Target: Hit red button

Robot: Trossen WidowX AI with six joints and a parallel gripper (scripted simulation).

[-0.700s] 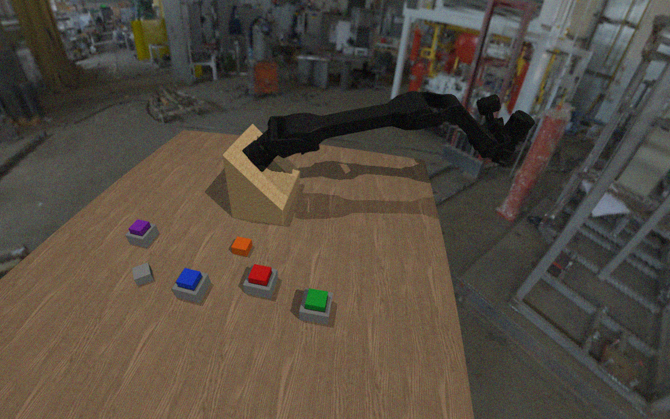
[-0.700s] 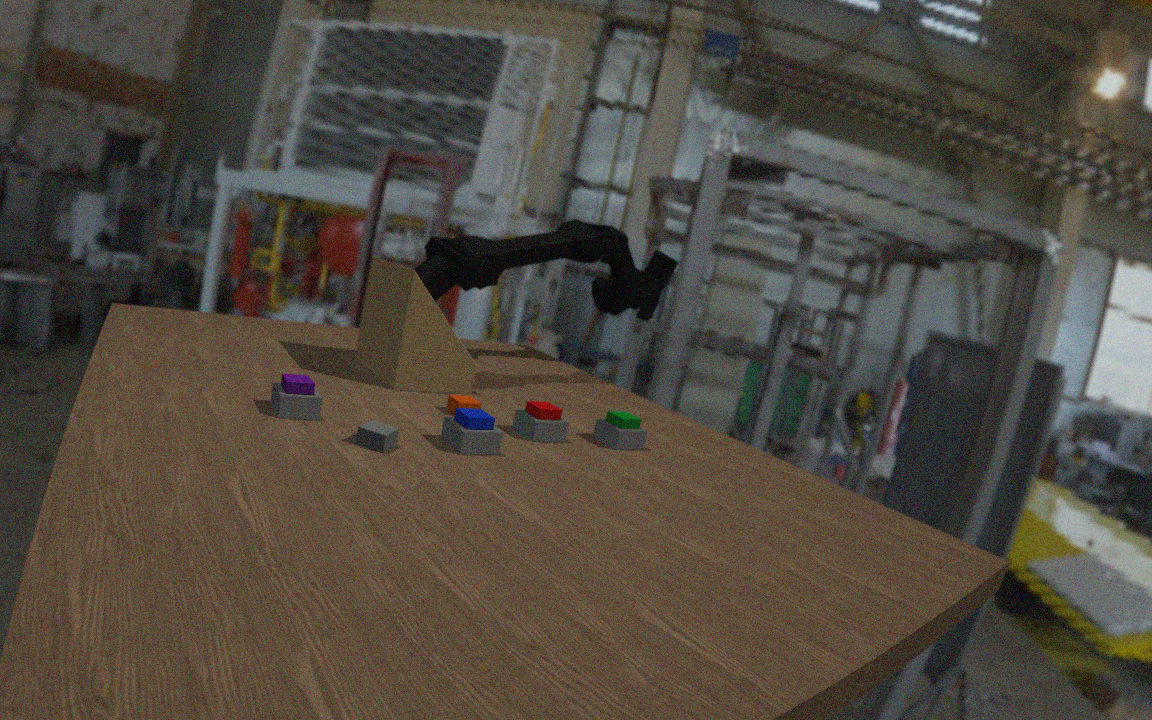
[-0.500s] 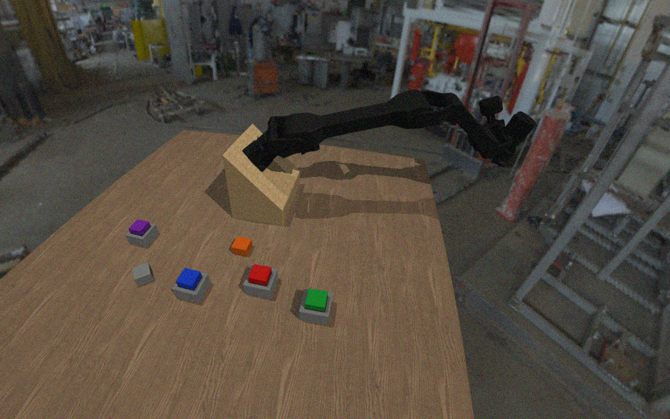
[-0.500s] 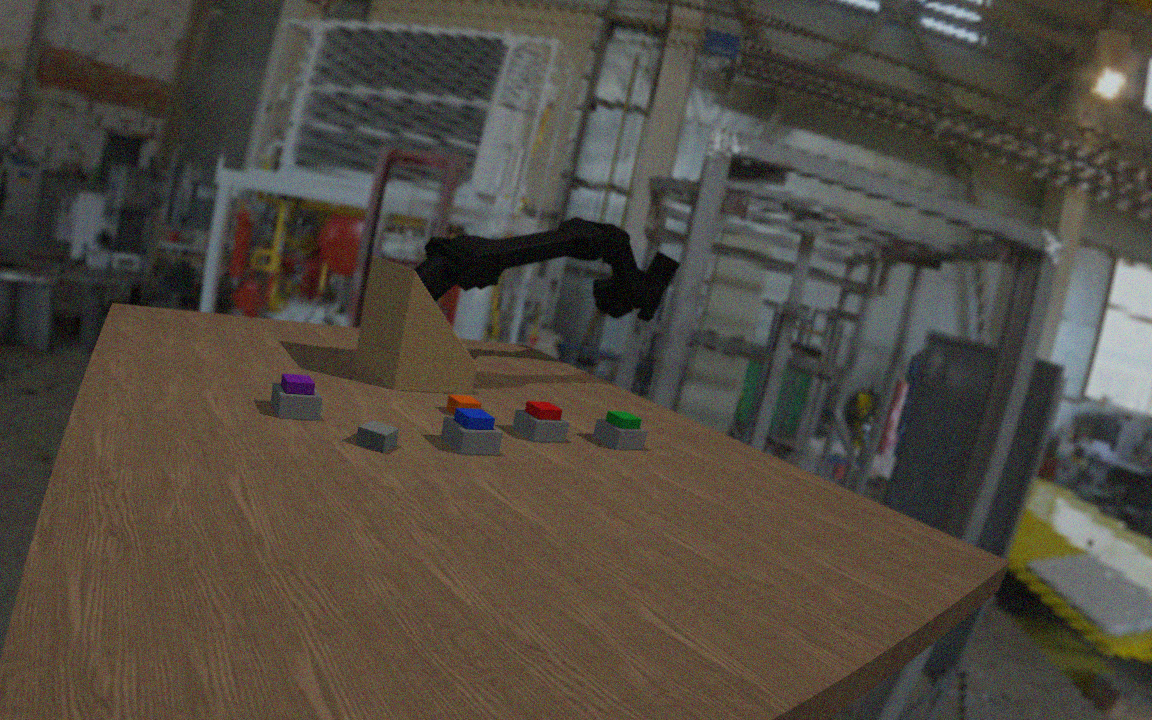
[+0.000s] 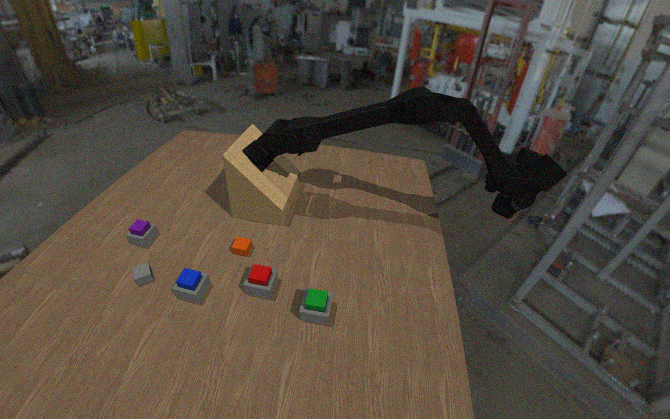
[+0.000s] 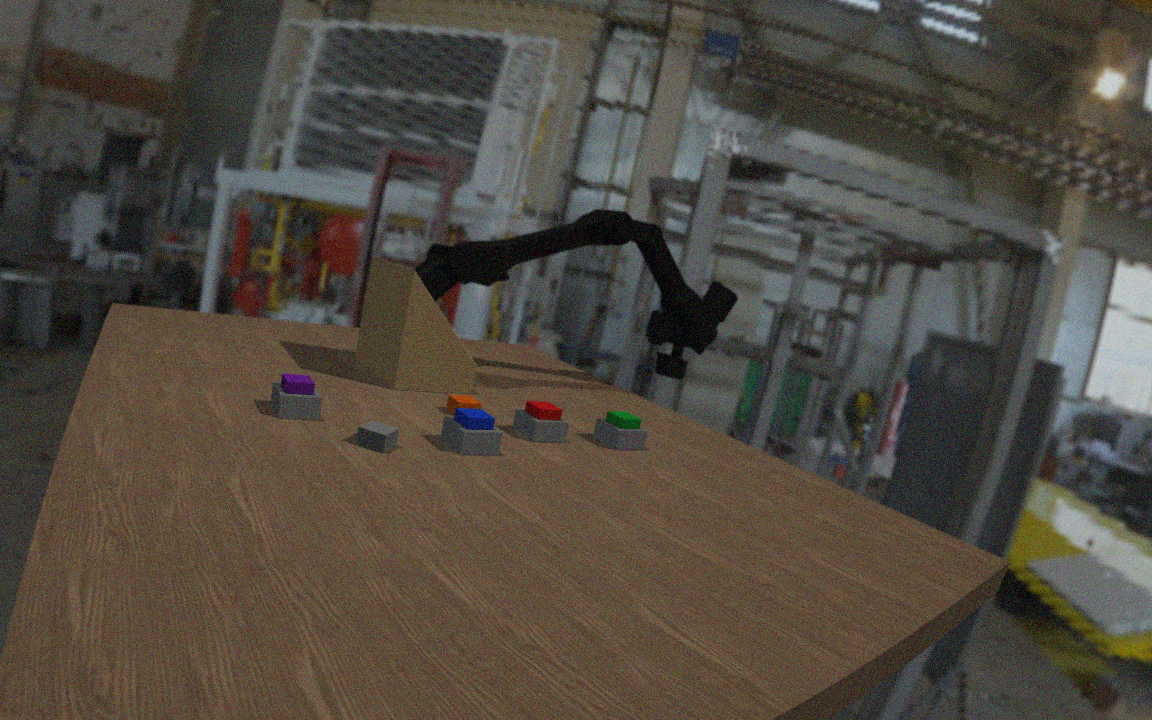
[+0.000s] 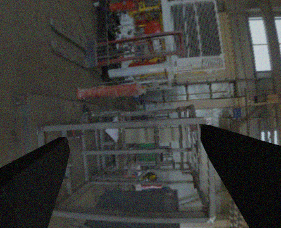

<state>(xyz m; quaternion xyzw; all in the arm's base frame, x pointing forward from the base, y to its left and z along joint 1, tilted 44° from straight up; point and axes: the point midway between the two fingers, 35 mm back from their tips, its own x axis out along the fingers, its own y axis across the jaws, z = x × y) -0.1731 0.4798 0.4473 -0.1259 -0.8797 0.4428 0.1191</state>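
The red button lies 45 cm ahead of my gripper tip, 56 cm to the right of it and 6 cm below it. Also, from my gripper tip: orange block 38 cm ahead, 64 cm to the right, 8 cm below; then green button 47 cm ahead, 46 cm to the right, 6 cm below; then blue button 50 cm ahead, 68 cm to the right, 6 cm below.
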